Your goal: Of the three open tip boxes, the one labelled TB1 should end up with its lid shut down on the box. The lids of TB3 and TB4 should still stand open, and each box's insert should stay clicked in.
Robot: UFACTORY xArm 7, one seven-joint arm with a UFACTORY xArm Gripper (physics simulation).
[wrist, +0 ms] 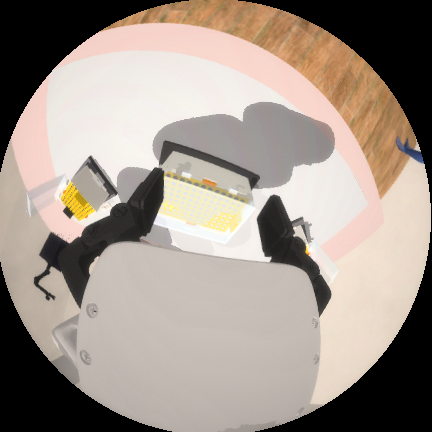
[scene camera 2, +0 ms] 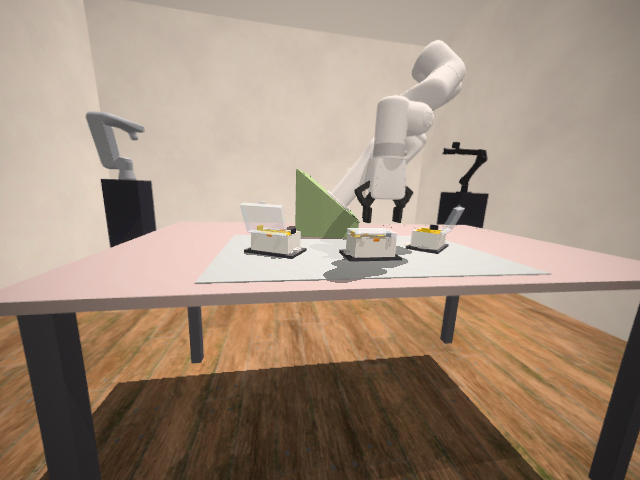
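Seen in the pictures: gripper, between the fingertips: [wrist: 215, 194] [scene camera 2: 381, 222]; arm's base, origin of its link: [scene camera 2: 337, 201].
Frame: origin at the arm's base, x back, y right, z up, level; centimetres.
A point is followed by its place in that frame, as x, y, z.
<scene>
The middle tip box [scene camera 2: 371, 249] {-44.0, 0.9, -10.6} [wrist: 210, 172] {-44.0, -0.4, -10.0} has its clear lid [scene camera 2: 370, 231] {-41.7, 0.7, -5.9} [wrist: 200, 205] {-41.7, -0.5, -5.9} down over its yellow insert; whether the lid is fully shut cannot be told. The left box in the scene view [scene camera 2: 273, 244] {-37.7, 27.7, -10.5} has its lid [scene camera 2: 263, 218] {-40.2, 30.3, -2.8} standing open; it is mostly hidden behind a finger in the wrist view. The right box in the scene view [scene camera 2: 428, 240] {-34.6, -22.6, -10.1} [wrist: 92, 182] {-33.9, -21.9, -11.4} has its lid [scene camera 2: 454, 219] {-38.3, -28.1, -2.6} [wrist: 47, 195] {-32.4, -32.9, -5.0} open, leaning outward, with its yellow insert inside. The labels are not readable. My gripper [scene camera 2: 382, 213] {-46.3, -0.4, -2.6} [wrist: 215, 194] {-46.3, -0.4, -2.6} is open and empty above and behind the middle box.
The boxes stand on dark bases on a pale mat [scene camera 2: 232, 271] {-51.0, 36.9, -13.6} [wrist: 100, 90] {-51.2, -21.8, -13.6} on the pink table [scene camera 2: 139, 263] {-42.3, 59.6, -13.9} [wrist: 145, 37] {-60.3, -16.7, -13.9}. A green wedge [scene camera 2: 317, 209] {-10.2, 10.5, -2.8} stands behind, between the left and middle boxes. Other arms stand on black pedestals beyond the table.
</scene>
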